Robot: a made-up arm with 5 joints.
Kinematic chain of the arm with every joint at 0, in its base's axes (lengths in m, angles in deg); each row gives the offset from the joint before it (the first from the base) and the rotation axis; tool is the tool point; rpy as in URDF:
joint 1: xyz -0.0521 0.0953 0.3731 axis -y
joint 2: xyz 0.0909 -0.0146 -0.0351 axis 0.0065 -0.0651 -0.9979
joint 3: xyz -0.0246 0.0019 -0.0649 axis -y
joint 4: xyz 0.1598 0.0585 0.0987 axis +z
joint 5: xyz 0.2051 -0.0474 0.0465 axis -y
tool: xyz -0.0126 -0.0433 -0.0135 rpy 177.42 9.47 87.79
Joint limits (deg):
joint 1: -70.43..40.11
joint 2: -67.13..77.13
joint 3: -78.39..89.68
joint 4: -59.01..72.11
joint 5: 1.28..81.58
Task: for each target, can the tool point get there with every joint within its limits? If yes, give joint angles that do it. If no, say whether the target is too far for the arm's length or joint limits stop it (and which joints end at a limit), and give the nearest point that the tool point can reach.
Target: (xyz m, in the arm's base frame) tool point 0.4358 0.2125 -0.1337
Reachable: no: too far | nearest point 0.3222 0.1717 -0.0157 | short by 0.169 m
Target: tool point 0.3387 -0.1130 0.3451
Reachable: yes | joints -13.94 53.28 2.87 41.41 19.04
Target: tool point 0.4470 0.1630 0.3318
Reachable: yes | joints 15.33 5.72 -29.22 38.57 53.71
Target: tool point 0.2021 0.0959 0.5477
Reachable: yes | joints -30.05 -53.07 63.54 3.68 10.75
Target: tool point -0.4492 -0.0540 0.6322
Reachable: no: joint limits stop it (at a limit: joint 1, joint 2, joint 3, joint 5) | nearest point -0.2971 0.0048 0.5571 | short by 0.180 m
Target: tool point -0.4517 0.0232 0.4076
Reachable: no: joint limits stop it (at a limit: joint 1, joint 2, joint 3, joint 4, joint 5) | nearest point -0.3340 0.0442 0.4371 | short by 0.123 m
